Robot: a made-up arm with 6 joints.
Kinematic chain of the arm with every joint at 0, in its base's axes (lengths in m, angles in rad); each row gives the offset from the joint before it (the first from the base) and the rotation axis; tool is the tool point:
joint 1: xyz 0 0 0.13 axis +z
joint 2: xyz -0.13 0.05 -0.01 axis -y
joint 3: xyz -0.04 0 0.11 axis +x
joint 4: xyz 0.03 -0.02 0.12 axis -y
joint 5: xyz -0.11 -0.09 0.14 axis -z
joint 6: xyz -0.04 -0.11 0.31 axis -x
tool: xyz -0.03 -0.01 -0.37
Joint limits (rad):
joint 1: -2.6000..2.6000
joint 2: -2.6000..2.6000
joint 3: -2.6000..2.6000
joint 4: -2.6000..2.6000
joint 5: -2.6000..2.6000
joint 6: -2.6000..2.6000
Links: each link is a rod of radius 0.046 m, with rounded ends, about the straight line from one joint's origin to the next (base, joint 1, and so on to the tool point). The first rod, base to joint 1, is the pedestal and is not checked.
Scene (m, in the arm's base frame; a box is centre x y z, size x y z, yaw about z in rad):
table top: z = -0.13
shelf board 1: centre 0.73 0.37 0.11 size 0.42 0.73 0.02 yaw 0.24
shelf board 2: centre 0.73 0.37 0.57 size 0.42 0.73 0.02 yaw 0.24
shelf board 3: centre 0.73 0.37 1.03 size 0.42 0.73 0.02 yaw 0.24
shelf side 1: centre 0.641 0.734 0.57 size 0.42 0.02 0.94 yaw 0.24
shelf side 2: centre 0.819 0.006 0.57 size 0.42 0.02 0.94 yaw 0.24
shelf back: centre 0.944 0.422 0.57 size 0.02 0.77 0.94 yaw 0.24
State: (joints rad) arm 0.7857 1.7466 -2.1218 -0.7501 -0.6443 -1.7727
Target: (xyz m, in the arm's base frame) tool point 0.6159 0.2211 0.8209
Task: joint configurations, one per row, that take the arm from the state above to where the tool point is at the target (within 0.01 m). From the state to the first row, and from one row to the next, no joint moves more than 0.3 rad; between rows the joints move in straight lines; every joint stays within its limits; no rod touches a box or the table.
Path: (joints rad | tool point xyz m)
1: 0.5253 1.6261 -1.9915 -0.8667 -0.6668 -1.8423 | -0.2745 0.6304 0.3266
2: 0.2650 1.5055 -1.8612 -0.9833 -0.6893 -1.9118 | -0.1772 0.6866 0.3950
3: 0.0046 1.3850 -1.7309 -1.0998 -0.7118 -1.9814 | -0.0478 0.7060 0.4818
4: -0.2557 1.2645 -1.6006 -1.2164 -0.7343 -2.0509 | 0.1012 0.6700 0.5798
5: -0.5161 1.1439 -1.4704 -1.3330 -0.7568 -2.1205 | 0.2463 0.5652 0.6780
6: -0.7764 1.0234 -1.3401 -1.4496 -0.7793 -2.1900 | 0.3549 0.3916 0.7630
7: -1.0368 0.9029 -1.2098 -1.5662 -0.8018 -2.2596 | 0.3940 0.1668 0.8209
8: -1.1526 0.8265 -1.2209 -1.3195 -0.8692 -2.4298 | 0.5068 0.2004 0.8302
9: -1.2684 0.7501 -1.2321 -1.0729 -0.9367 -2.6000 | 0.6159 0.2211 0.8209

